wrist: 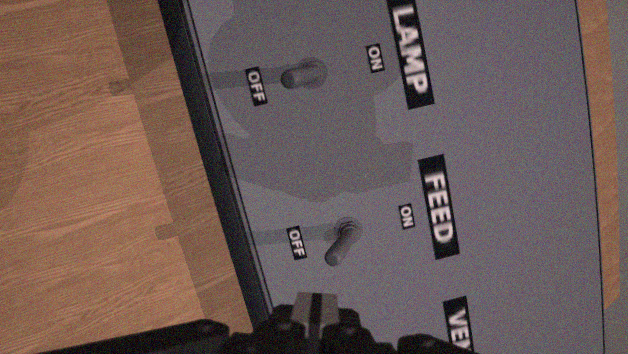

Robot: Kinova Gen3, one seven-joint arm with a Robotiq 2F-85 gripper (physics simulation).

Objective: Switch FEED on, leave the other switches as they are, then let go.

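Frame: origin at the arm's base, x ahead, y left, z up, level; millimetres.
Seen in the pictures: gripper, fingertip midpoint: (315, 321).
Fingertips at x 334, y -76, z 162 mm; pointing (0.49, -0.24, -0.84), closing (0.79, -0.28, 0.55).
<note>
Pixels of each thing's top centre, then the offset from my fingertips to it. "spot": a spot on its surface instead. Level surfaces: height alone.
- FEED switch at a spot on its surface: (341, 243) spot: 91 mm ahead, 36 mm right, 126 mm down
- FEED label at its top centre: (444, 209) 177 mm ahead, 41 mm right, 112 mm down
- LAMP switch at a spot on its surface: (302, 75) spot: 88 mm ahead, 79 mm left, 120 mm down
- LAMP label at its top centre: (415, 49) 178 mm ahead, 79 mm left, 112 mm down
- partly cut-off label at its top centre: (465, 343) 177 mm ahead, 161 mm right, 112 mm down
- wooden table at its surface level: 249 mm down
The FEED switch (341, 243) is a small grey toggle lever between its OFF tag (296, 243) and its ON tag (406, 216). Its tip points down and to the left in the view, toward the OFF side. The FEED label (438, 206) is right of the ON tag. My gripper (315, 321) is shut and empty at the bottom of the view. Its fingertips show just below the FEED lever's tip in the image, with a gap between them; the height above the panel is hard to tell.
The LAMP switch (302, 75) leans toward its OFF tag (256, 86), near the LAMP label (411, 55). A partly cut-off label (458, 325) beginning "VE" is at the bottom. The grey panel (525, 150) has a dark edge (207, 145) beside the wooden table (75, 175).
</note>
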